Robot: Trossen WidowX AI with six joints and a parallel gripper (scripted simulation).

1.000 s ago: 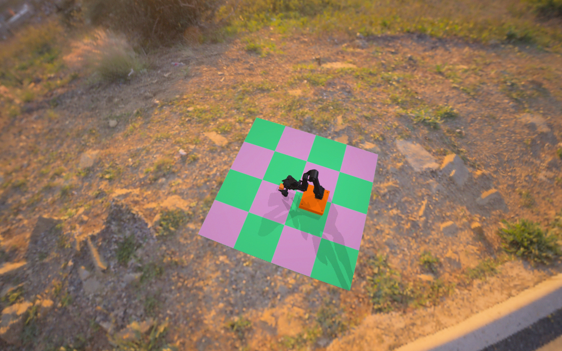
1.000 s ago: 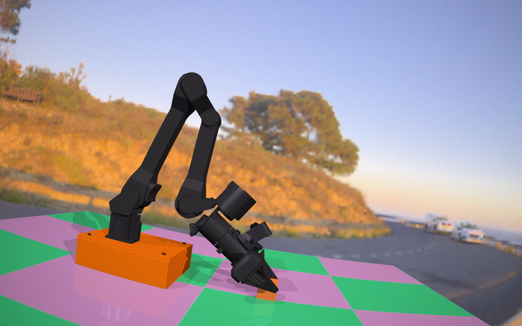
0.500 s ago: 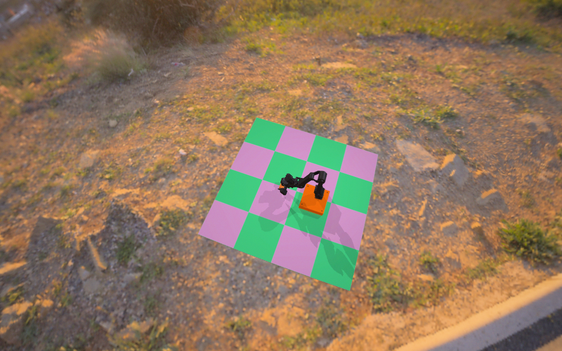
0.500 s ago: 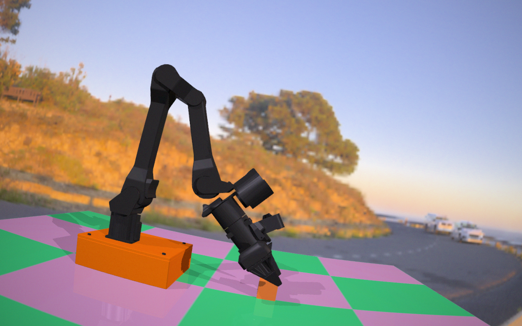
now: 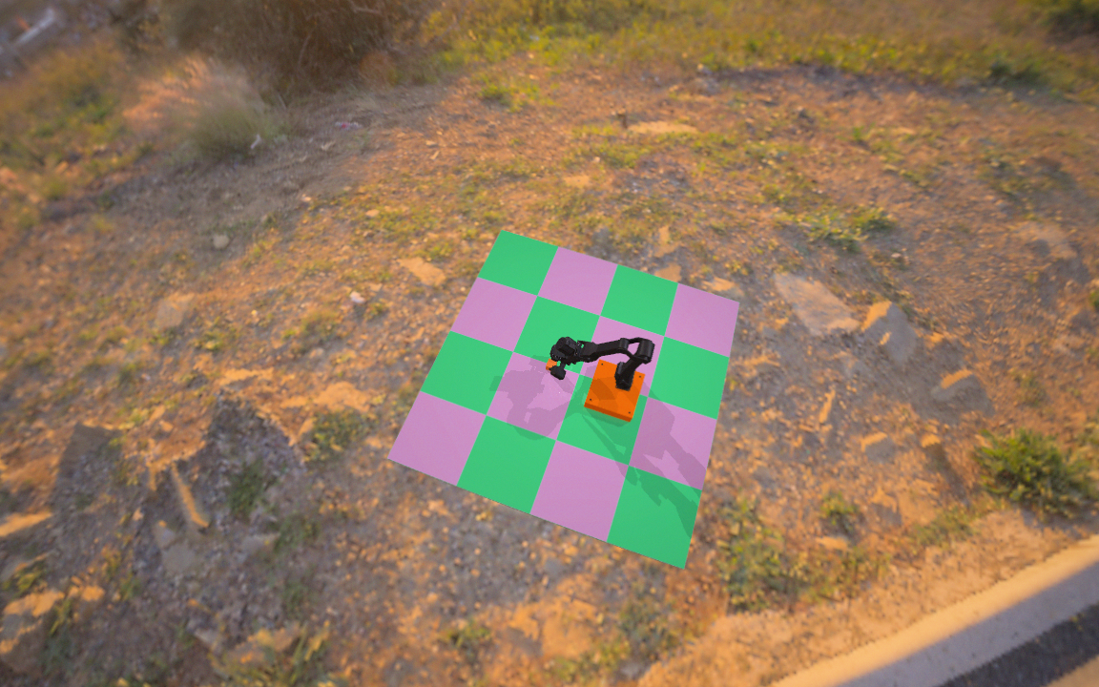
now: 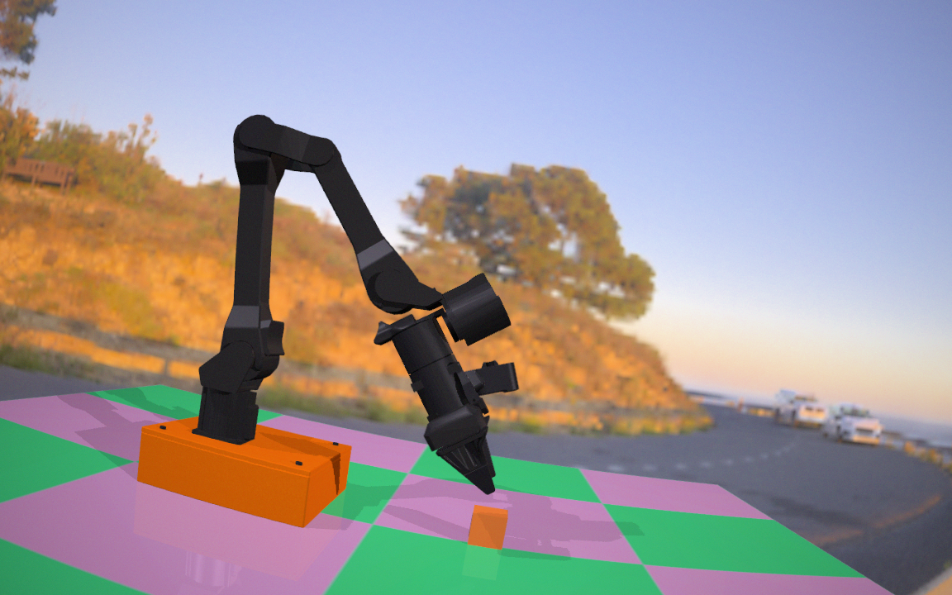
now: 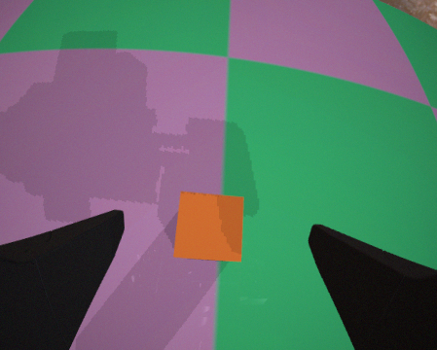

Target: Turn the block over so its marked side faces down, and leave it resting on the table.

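Now: gripper tip 50 mm above the small orange block and 10 mm past it.
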